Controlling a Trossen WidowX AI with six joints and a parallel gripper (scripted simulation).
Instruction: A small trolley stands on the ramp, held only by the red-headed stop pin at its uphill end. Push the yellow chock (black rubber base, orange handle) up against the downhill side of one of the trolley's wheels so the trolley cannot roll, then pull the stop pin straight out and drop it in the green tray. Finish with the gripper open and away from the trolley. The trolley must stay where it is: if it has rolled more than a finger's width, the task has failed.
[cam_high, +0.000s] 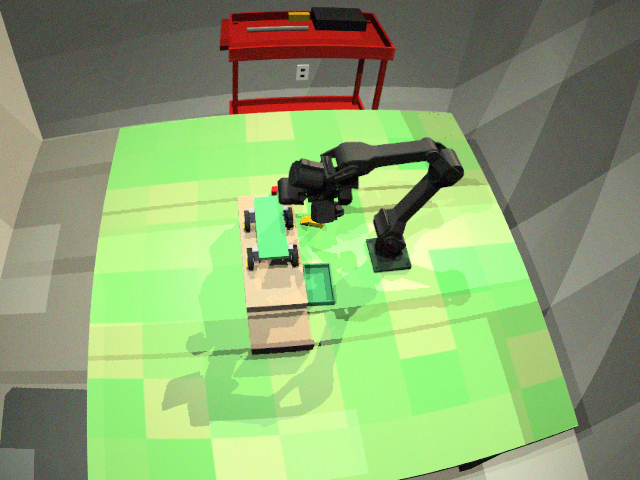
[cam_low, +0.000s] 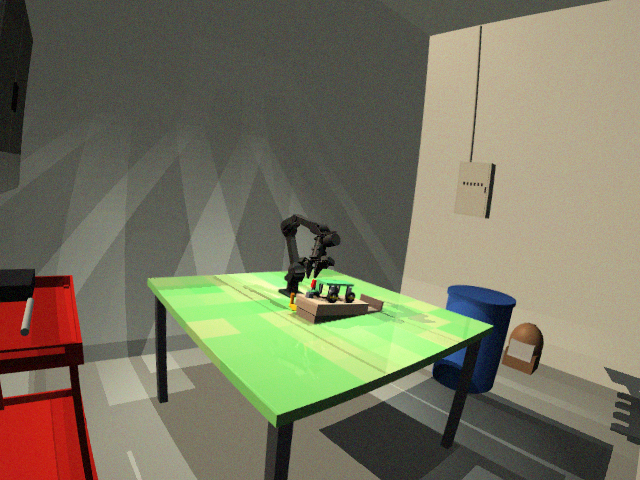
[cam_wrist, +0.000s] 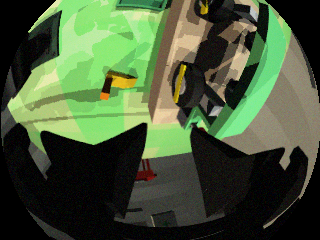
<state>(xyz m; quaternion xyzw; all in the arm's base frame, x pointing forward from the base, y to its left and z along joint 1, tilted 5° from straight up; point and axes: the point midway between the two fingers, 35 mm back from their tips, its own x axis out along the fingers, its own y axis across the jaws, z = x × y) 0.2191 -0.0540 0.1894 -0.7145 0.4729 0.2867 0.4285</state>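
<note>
The yellow chock is 14 cm below my gripper tip, 5 cm to the right of it and 5 cm behind it. The rest, counted from my gripper tip: trolley 8 cm ahead, 7 cm to the left, 4 cm below; brown ramp 11 cm below, 8 cm to the left, 8 cm ahead; red-headed stop pin 7 cm ahead, 4 cm to the right, 2 cm below.
</note>
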